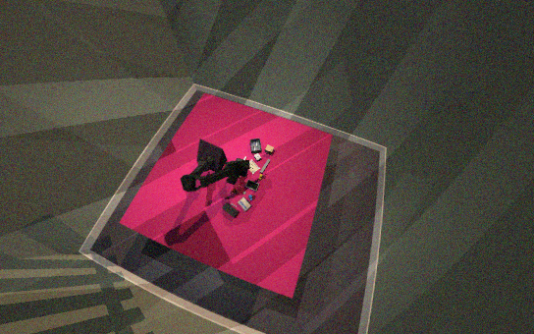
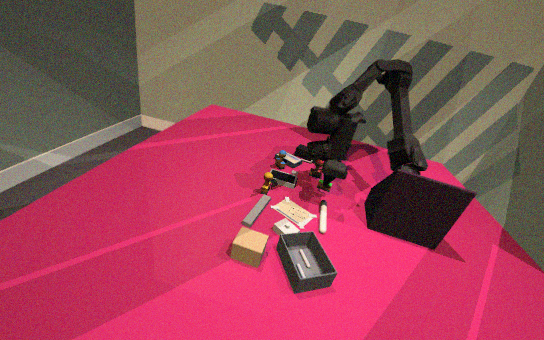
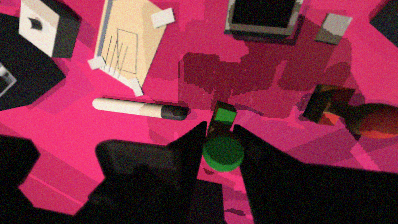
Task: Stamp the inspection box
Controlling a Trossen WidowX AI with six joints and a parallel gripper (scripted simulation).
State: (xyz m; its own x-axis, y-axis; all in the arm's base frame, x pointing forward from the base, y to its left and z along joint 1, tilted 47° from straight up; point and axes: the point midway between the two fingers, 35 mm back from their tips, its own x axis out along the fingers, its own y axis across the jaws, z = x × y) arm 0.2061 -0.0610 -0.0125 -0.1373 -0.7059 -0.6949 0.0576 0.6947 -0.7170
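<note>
Right now the dark ink pad is 13 cm ahead of my gripper tip, 4 cm below it and 3 cm to the right of it. From my gripper tip the other things lie so: red-knobbed stamp 12 cm to the right, 3 cm below, 2 cm ahead; white cylinder 9 cm to the left, 4 cm below; green-topped stamp right at my gripper tip.
</note>
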